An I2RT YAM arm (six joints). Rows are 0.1 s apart.
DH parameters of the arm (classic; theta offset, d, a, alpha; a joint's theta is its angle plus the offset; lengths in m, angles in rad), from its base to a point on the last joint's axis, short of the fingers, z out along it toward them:
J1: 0 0.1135 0.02 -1.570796
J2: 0 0 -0.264 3.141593
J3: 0.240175 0 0.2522 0
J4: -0.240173 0 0.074 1.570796
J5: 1.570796 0 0 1.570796
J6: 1.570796 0.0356 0 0
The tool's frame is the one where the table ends.
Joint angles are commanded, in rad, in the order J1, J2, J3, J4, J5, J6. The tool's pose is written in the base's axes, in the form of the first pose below.
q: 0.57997, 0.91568, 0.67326, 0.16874, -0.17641, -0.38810
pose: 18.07 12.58 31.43 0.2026 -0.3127 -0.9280 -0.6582 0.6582 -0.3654
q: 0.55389, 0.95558, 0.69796, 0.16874, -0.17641, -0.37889
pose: 19.10 12.55 31.50 0.1764 -0.3191 -0.9312 -0.6472 0.6752 -0.3540
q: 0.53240, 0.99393, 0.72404, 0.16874, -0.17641, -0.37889
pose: 20.07 12.55 31.63 0.1597 -0.3286 -0.9309 -0.6362 0.6868 -0.3515
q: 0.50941, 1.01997, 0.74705, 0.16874, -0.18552, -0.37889
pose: 20.83 12.39 31.89 0.1522 -0.3314 -0.9311 -0.6277 0.6953 -0.3501
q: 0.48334, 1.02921, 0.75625, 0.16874, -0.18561, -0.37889
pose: 21.33 11.94 32.01 0.1435 -0.3353 -0.9311 -0.6094 0.7114 -0.3500
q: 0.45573, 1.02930, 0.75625, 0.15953, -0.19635, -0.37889
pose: 21.62 11.37 31.91 0.1295 -0.3405 -0.9313 -0.6004 0.7205 -0.3470
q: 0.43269, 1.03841, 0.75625, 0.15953, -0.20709, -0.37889
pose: 22.03 10.98 31.71 0.1171 -0.3446 -0.9314 -0.5944 0.7270 -0.3437
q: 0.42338, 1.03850, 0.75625, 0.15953, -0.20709, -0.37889
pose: 22.13 10.77 31.70 0.1139 -0.3457 -0.9314 -0.5877 0.7324 -0.3437
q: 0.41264, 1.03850, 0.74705, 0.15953, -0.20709, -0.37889
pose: 22.22 10.53 31.37 0.1023 -0.3504 -0.9310 -0.5827 0.7375 -0.3415
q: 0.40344, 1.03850, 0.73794, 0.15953, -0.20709, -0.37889
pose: 22.29 10.31 31.05 0.0913 -0.3546 -0.9305 -0.5787 0.7416 -0.3394
